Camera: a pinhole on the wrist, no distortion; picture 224 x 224 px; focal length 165.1 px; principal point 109.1 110.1 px. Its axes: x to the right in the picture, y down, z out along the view. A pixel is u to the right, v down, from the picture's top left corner.
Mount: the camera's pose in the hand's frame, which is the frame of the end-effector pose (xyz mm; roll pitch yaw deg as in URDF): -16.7 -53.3 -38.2 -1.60 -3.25 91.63
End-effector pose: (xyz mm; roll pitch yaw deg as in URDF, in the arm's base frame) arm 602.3 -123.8 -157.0 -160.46 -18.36 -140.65
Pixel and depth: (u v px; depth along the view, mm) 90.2 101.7 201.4
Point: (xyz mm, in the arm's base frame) 667.1 -247.4 -277.4
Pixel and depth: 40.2 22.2 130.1
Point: 640.4 -269.6 -186.1
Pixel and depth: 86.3 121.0 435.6
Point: 730.4 -358.0 -481.1
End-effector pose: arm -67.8 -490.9 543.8 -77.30 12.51 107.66
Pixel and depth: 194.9 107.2 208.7
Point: -234.1 -566.7 545.3
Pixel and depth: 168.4 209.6 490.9
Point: -410.6 -934.9 630.3
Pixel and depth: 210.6 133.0 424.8
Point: -442.9 -727.1 477.1
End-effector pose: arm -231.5 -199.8 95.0 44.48 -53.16 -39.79
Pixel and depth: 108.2 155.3 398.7
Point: -612.7 -283.0 104.4
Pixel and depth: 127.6 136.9 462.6
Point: -657.3 -260.1 179.5
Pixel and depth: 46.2 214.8 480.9
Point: -765.2 -393.4 -101.6
